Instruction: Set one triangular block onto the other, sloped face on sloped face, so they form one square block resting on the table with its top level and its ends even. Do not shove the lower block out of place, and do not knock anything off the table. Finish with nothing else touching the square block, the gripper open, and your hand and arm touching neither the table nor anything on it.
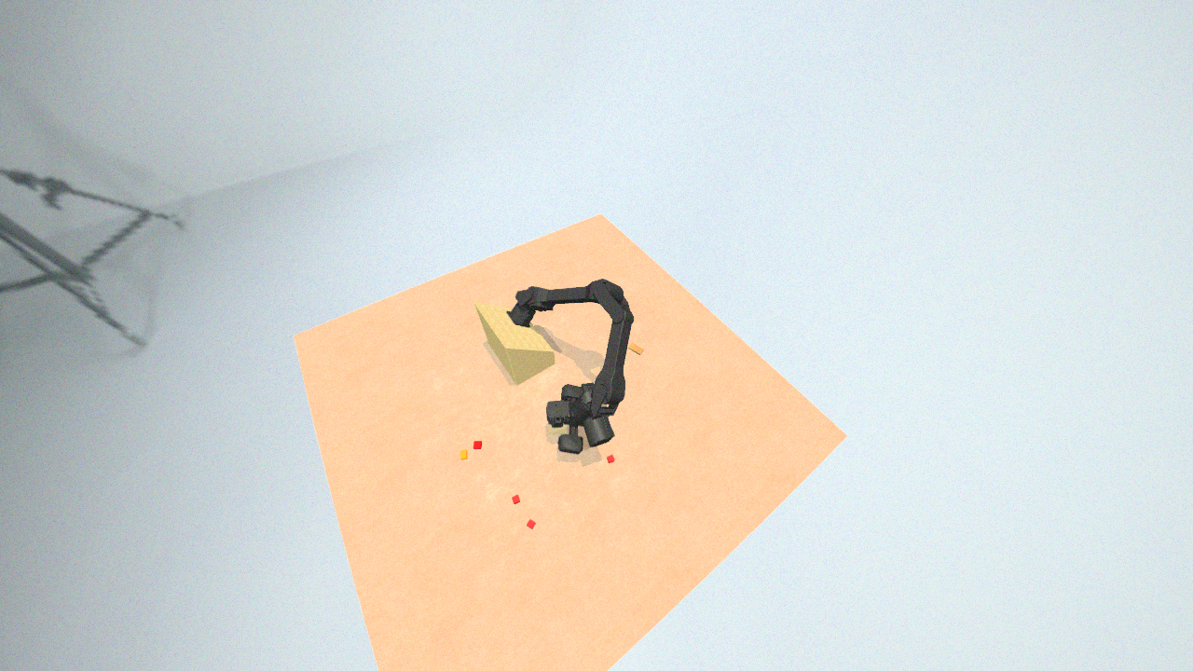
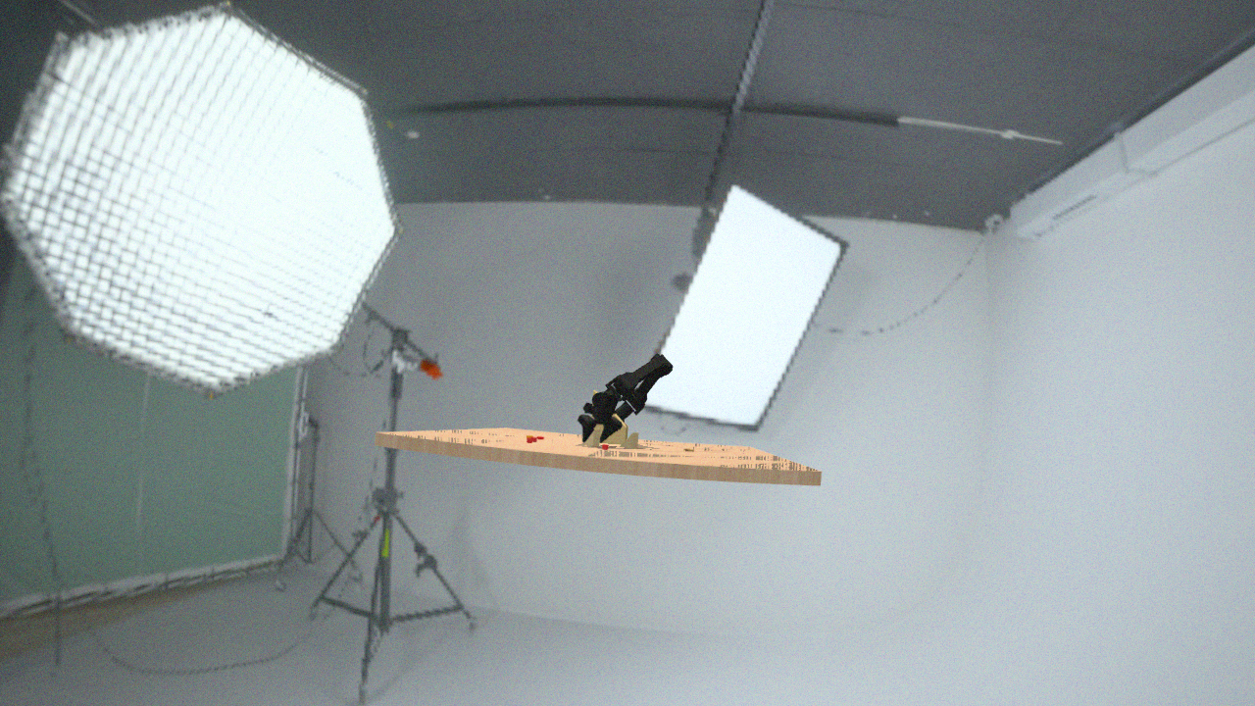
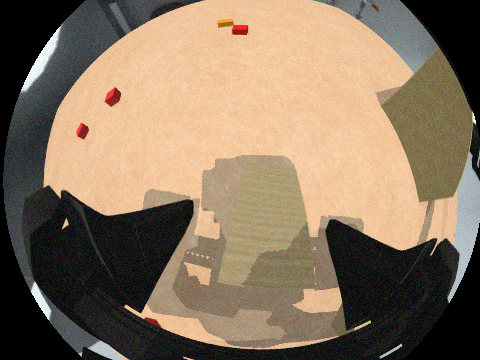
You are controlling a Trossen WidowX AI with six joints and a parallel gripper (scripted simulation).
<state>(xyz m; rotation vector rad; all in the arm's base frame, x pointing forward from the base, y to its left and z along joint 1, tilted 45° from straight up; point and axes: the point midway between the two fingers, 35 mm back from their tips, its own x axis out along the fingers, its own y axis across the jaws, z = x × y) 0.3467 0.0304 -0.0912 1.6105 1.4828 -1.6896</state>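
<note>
The triangular block lies 1 cm to the left of my gripper tip.
</note>
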